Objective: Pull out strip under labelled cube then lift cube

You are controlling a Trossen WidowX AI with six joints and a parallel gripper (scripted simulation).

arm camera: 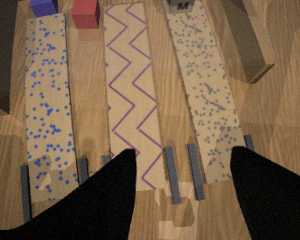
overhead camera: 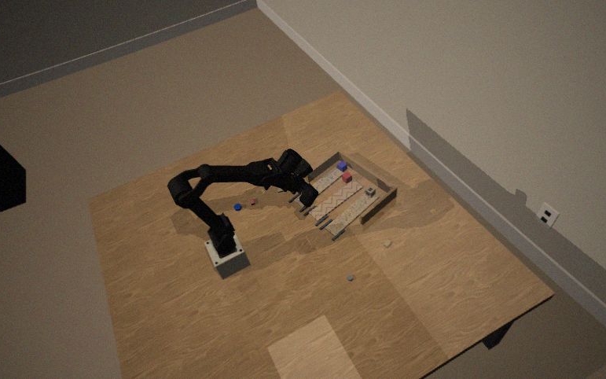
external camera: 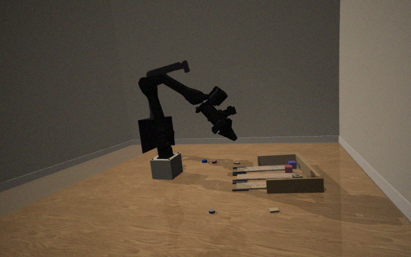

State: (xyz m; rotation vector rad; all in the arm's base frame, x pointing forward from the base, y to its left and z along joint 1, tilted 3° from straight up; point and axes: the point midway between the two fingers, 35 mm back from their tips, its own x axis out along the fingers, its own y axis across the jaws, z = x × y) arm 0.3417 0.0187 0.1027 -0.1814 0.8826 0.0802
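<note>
The dotted strip is 130 mm ahead of my gripper tip, 40 mm to the right of it and 180 mm below it. The rest, counted from my gripper tip: beige tile (170 mm ahead, 230 mm to the right, 180 mm below); labelled cube (240 mm ahead, 160 mm below).
</note>
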